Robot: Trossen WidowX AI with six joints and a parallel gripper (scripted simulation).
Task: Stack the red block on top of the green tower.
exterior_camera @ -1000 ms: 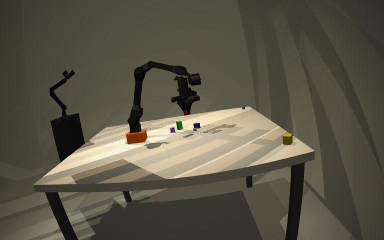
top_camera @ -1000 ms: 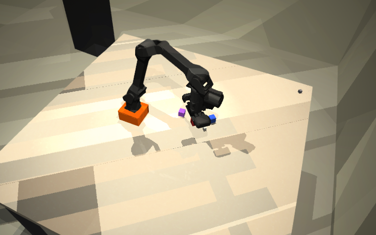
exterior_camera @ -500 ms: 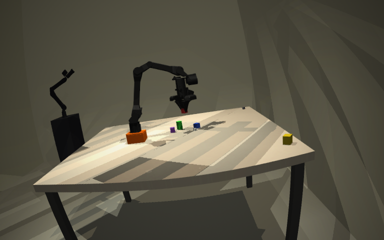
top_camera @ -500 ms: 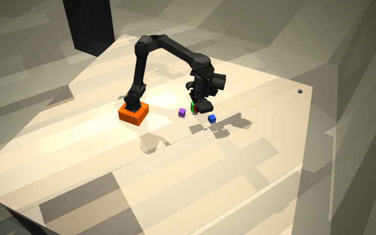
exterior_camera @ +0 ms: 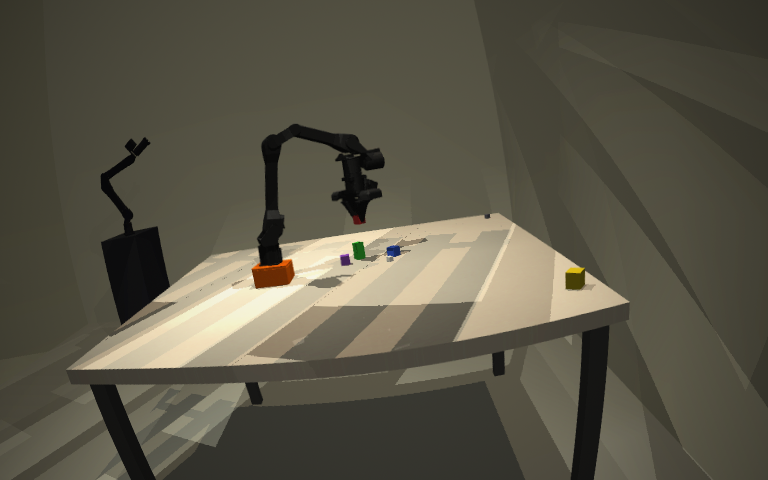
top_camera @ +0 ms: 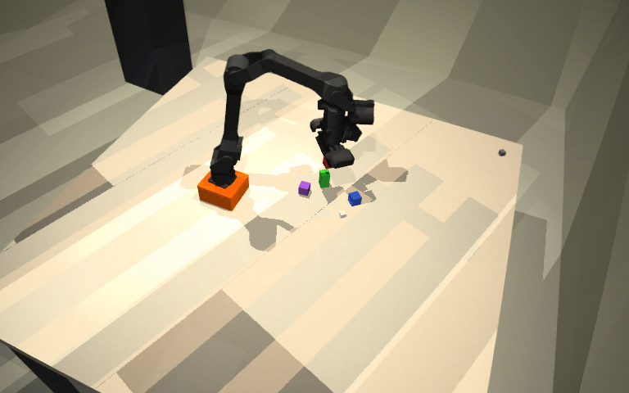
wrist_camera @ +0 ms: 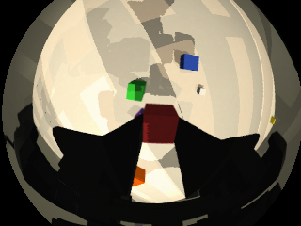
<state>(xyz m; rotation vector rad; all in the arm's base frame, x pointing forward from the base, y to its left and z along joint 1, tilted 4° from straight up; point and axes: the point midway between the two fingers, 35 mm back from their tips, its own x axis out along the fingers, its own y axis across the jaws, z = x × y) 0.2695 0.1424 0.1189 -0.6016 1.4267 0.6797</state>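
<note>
Right now my gripper tip is 110 mm above the purple cube, 60 mm past it and 30 mm to the left of it. The rest, counted from my gripper tip: blue cube (110 mm below, 90 mm ahead, 10 mm to the left); then red block (10 mm above); then small white cube (120 mm below, 80 mm ahead, 60 mm to the right).
</note>
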